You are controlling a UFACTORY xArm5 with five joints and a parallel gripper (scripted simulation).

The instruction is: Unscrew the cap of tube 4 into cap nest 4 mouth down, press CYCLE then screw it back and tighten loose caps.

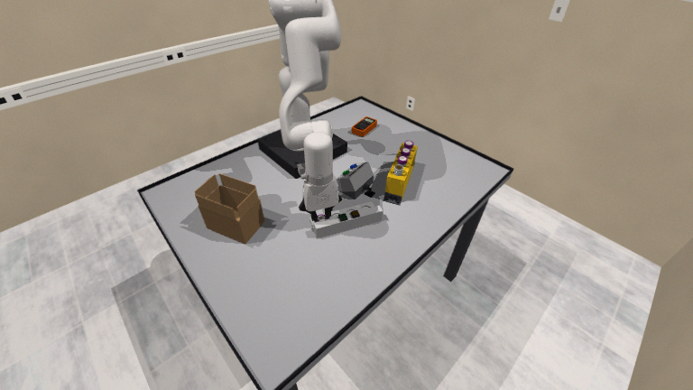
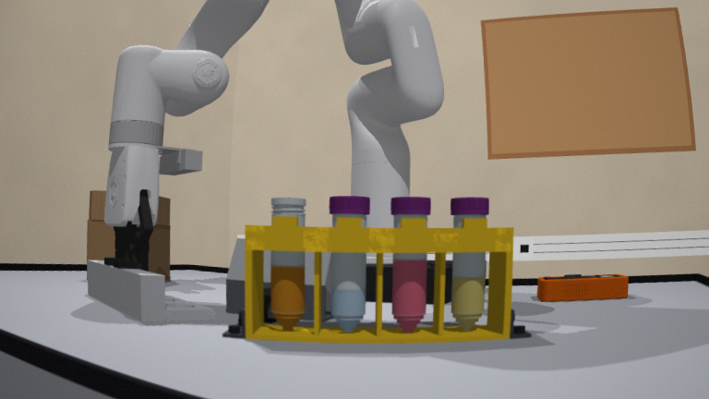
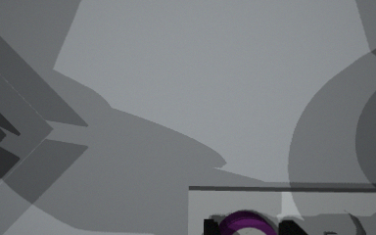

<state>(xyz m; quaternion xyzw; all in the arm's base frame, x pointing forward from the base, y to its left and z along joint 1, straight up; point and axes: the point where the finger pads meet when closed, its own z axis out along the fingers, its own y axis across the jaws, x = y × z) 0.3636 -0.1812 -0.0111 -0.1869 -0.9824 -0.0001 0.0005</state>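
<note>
Now: the blue cycle key 22 cm to the left of my hand, 9 cm behind it and 3 cm above it. The rest, counted from my hand: grey key housing (20 cm to the left, 7 cm behind, 1 cm above); then green ready key (18 cm to the left, 8 cm behind, 3 cm above); then orange meter (51 cm to the left, 32 cm behind, 2 cm below).
</note>
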